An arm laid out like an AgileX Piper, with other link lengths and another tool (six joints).
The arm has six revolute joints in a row. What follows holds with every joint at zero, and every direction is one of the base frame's. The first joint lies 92.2 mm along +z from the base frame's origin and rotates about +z. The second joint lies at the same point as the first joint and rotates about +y. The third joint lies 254.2 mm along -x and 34.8 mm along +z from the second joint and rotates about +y. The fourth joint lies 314.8 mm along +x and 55.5 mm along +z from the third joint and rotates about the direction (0.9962, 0, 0.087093). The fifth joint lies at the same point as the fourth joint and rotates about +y. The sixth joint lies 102.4 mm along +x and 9 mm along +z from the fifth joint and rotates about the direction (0.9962, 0, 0.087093). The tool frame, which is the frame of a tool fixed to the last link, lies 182.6 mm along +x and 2 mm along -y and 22.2 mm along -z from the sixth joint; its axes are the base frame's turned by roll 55.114, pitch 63.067 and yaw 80.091 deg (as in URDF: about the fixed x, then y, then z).
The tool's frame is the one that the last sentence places.
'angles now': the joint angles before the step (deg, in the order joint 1, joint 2, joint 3, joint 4, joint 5, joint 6). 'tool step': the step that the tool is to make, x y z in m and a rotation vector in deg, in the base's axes. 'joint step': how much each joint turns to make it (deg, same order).
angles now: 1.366, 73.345, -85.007, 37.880, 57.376, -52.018
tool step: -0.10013, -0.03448, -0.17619, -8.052, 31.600, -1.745
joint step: -0.001, -0.805, 16.714, -11.842, 13.189, 9.918
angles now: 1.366, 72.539, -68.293, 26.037, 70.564, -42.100
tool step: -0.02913, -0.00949, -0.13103, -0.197, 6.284, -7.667
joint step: 0.001, -0.245, 22.667, 1.644, -17.784, -0.589
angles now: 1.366, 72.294, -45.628, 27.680, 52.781, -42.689
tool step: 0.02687, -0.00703, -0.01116, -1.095, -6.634, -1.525
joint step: 0.000, 0.001, 3.329, 2.278, -9.625, -4.205
